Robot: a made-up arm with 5 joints. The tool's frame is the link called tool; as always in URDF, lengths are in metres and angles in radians. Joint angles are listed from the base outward.
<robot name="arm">
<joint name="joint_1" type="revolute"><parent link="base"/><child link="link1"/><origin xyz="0 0 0.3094"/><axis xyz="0 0 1"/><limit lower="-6.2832" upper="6.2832"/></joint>
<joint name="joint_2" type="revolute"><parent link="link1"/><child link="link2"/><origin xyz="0 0 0"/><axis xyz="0 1 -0.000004"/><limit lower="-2.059" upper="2.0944"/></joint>
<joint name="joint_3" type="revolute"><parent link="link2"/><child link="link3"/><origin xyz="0.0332 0 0.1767"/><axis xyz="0 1 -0.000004"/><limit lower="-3.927" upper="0.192"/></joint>
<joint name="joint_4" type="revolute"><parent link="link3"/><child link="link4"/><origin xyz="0.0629 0 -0.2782"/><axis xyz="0 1 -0.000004"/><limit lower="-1.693" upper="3.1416"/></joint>
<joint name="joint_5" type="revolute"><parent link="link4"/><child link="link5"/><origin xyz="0.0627 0 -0.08"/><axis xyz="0 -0.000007 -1"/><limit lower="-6.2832" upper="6.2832"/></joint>
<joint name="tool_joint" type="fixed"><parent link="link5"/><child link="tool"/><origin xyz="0 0 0" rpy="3.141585 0 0"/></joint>
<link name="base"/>
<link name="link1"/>
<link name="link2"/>
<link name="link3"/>
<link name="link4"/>
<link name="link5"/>
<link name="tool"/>
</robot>
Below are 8 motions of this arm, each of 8 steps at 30 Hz.
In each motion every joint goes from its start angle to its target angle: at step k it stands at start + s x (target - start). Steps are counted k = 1, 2, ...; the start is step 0. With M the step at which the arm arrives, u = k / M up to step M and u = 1 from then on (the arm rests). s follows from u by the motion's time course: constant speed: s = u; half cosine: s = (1 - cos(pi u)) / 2; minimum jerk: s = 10 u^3 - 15 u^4 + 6 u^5.
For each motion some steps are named. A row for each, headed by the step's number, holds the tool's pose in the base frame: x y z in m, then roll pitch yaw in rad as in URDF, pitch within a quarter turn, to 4 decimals.
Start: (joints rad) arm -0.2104 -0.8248 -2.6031 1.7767 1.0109
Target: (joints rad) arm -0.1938 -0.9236 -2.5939 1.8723 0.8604
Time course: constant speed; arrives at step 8
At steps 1, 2, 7, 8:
1: -0.1721 0.0364 0.7688 -1.4757 -0.5766 -1.8311
2: -0.1766 0.0369 0.7658 -1.4754 -0.5954 -1.8306
7: -0.1984 0.0394 0.7499 -1.4734 -0.6893 -1.8288
8: -0.2026 0.0398 0.7466 -1.4728 -0.7080 -1.8285

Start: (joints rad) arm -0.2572 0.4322 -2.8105 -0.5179 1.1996
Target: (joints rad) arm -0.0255 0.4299 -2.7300 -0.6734 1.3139
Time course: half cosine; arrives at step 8
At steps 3, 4, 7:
3: 0.2095 -0.0394 0.7887 -0.2095 -0.0725 -2.0848
4: 0.2132 -0.0303 0.7858 -0.1969 -0.0635 -2.0199
7: 0.2204 -0.0076 0.7785 -0.1653 -0.0440 -1.8627

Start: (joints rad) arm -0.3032 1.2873 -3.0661 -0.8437 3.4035
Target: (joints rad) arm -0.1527 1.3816 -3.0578 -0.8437 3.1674
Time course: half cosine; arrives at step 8
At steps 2, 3, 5, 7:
2: 0.4101 -0.1184 0.5403 0.1325 0.5190 -0.0186
3: 0.4165 -0.1094 0.5334 0.1149 0.5399 -0.0359
5: 0.4304 -0.0869 0.5169 0.0659 0.5868 -0.0806
7: 0.4391 -0.0702 0.5051 0.0247 0.6174 -0.1158

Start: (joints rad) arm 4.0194 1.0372 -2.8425 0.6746 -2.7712
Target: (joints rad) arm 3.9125 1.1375 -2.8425 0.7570 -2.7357
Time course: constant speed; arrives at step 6
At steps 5, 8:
5: -0.3809 -0.3835 0.4677 2.6170 0.8697 0.1406
8: -0.3896 -0.3785 0.4573 2.6389 0.8424 0.1359

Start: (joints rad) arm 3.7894 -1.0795 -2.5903 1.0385 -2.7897
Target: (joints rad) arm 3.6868 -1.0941 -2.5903 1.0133 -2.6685
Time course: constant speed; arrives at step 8
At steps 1, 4, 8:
1: 0.2829 0.2084 0.7304 0.1960 0.4688 -2.0926
4: 0.2934 0.1992 0.7283 0.2109 0.4461 -2.0846
8: 0.3069 0.1861 0.7254 0.2277 0.4154 -2.0751

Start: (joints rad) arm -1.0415 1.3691 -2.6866 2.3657 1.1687
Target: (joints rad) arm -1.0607 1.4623 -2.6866 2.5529 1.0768
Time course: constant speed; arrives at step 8
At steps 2, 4, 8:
2: 0.2104 -0.3636 0.2013 2.0610 0.3800 -2.4217
4: 0.2052 -0.3587 0.1938 1.9905 0.4136 -2.4444
8: 0.1951 -0.3488 0.1802 1.8444 0.4783 -2.5030

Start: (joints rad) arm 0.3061 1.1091 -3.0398 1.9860 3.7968
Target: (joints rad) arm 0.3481 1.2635 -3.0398 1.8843 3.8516
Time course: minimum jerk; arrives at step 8
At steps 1, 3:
1: 0.4479 0.1419 0.4308 -3.1073 -0.0445 2.7915
3: 0.4527 0.1488 0.4134 -3.0982 -0.0547 2.7878

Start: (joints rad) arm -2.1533 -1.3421 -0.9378 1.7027 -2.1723
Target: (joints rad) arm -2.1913 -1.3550 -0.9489 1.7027 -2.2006
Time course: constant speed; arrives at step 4
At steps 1, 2, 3, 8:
1: -0.0560 -0.0833 0.5789 2.6455 0.3203 -0.0652
2: -0.0560 -0.0816 0.5800 2.6421 0.3267 -0.0699
3: -0.0560 -0.0799 0.5810 2.6387 0.3331 -0.0746
8: -0.0559 -0.0782 0.5821 2.6355 0.3396 -0.0793

